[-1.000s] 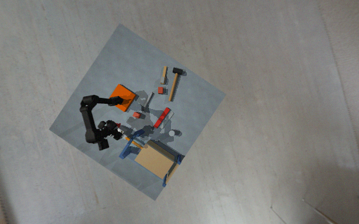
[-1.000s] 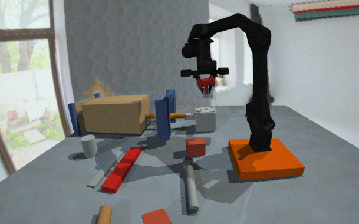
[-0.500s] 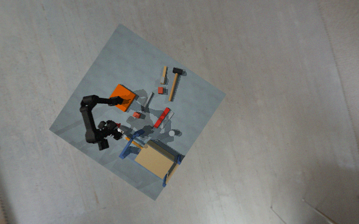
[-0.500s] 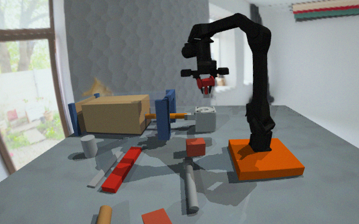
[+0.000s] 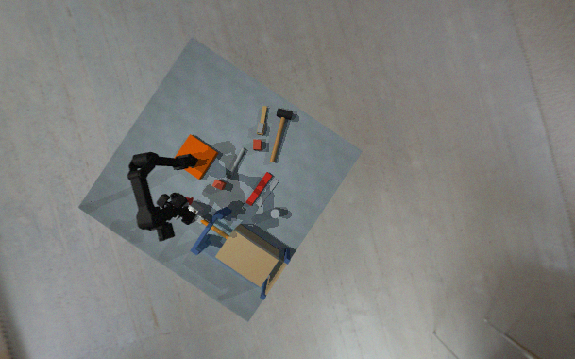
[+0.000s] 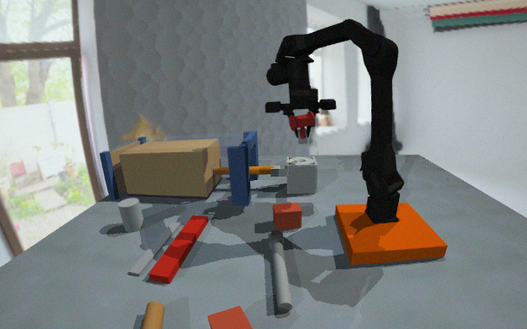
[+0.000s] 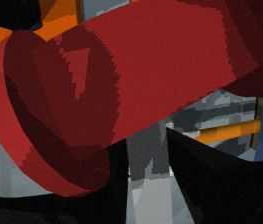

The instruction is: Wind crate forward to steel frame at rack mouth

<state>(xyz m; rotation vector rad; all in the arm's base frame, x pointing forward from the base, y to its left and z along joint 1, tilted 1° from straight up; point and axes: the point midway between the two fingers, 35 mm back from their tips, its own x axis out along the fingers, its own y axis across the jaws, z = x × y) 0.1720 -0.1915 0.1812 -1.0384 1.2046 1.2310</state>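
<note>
Right now the grey crank handle is 10 mm to the right of my gripper tip and 20 mm above it. From my gripper tip the other things lie so: grey winch: 20 mm behind, 80 mm to the right, 140 mm below; red knob: 40 mm to the left, 40 mm above; frame: 160 mm ahead, 80 mm to the right, 70 mm below.
</note>
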